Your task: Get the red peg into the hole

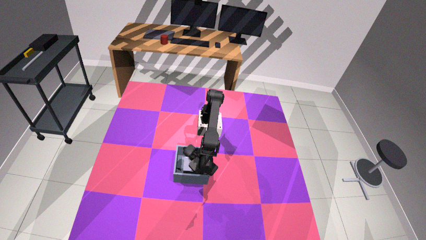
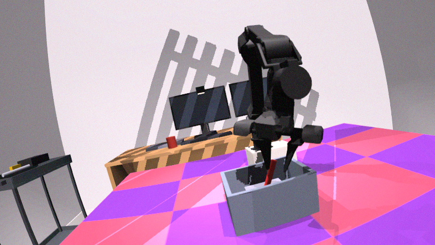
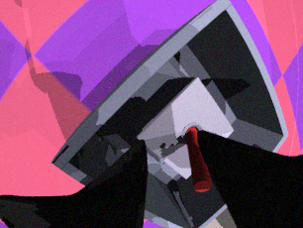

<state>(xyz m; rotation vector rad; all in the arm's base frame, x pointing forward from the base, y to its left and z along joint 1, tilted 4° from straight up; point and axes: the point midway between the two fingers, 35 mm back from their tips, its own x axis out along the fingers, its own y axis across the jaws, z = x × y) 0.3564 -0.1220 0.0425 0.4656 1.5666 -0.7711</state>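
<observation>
The red peg lies 40 mm behind my gripper tip and 20 mm below it. Round my gripper tip: grey box (50 mm behind, 10 mm to the right, 80 mm below); then plate (50 mm behind, 10 mm to the right, 60 mm below).
</observation>
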